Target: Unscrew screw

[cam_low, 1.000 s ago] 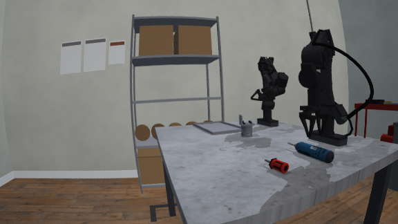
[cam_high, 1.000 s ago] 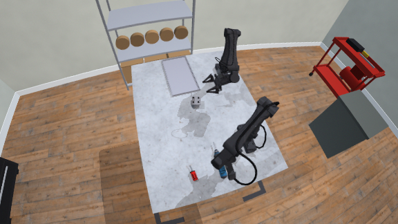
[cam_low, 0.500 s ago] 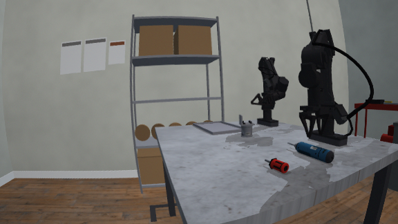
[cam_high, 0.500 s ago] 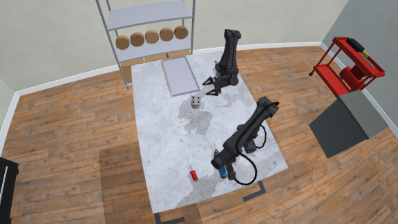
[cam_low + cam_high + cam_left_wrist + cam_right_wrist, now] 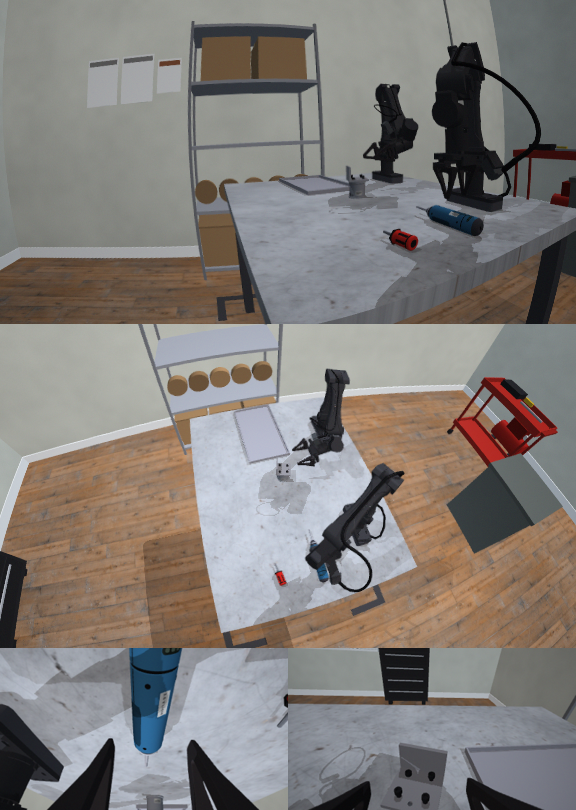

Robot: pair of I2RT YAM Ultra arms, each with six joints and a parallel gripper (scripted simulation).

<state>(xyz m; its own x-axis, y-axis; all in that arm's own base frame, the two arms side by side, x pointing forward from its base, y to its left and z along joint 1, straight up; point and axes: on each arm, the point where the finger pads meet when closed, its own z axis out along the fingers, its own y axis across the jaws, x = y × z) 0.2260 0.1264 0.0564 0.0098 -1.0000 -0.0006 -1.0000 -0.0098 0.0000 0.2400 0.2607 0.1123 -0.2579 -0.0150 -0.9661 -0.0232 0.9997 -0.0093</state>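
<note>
Now: the grey bracket 6 cm ahead of my right hand, 1 cm to the left of it and 7 cm below it. Also, from my right hand: screw 8 cm ahead, 2 cm to the left, 7 cm below; then bit 34 cm to the left, 12 cm below; then joint module 6 cm ahead, 1 cm to the left, 11 cm below.
</note>
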